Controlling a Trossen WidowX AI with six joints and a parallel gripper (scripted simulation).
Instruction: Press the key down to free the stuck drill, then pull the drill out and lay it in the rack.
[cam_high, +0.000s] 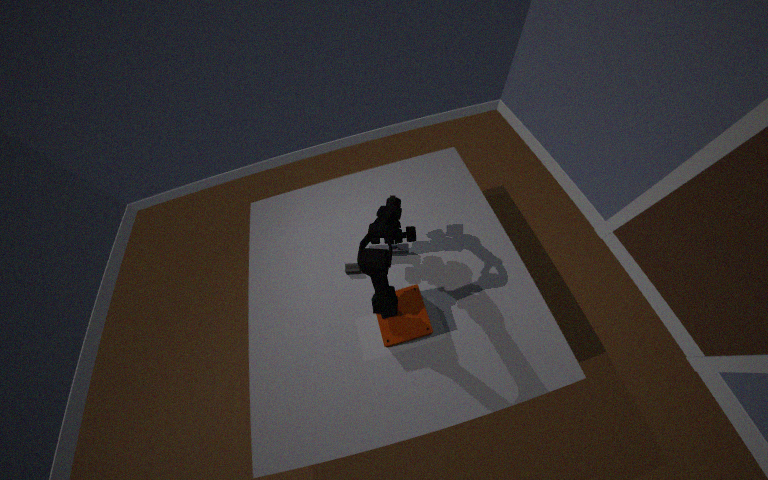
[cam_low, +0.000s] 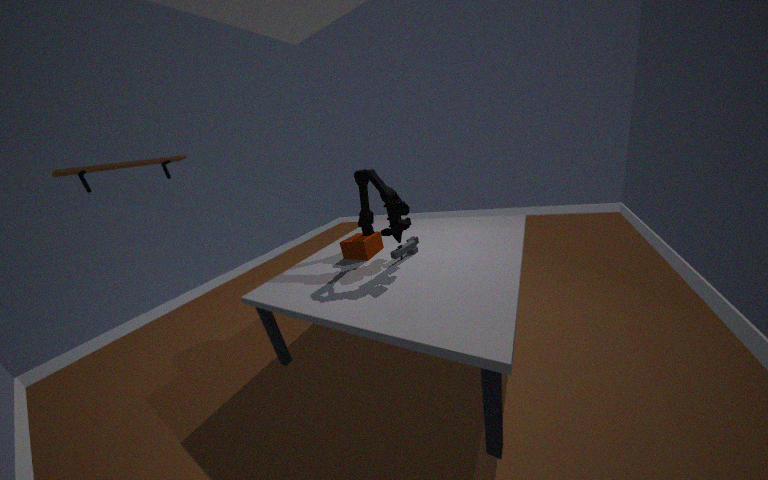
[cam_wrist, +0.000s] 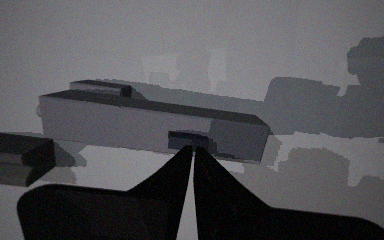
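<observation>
My gripper tip is now 5 cm above the dark key. The rest, counted from my gripper tip: drill (7 cm to the left, 5 cm below, 1 cm ahead).
</observation>
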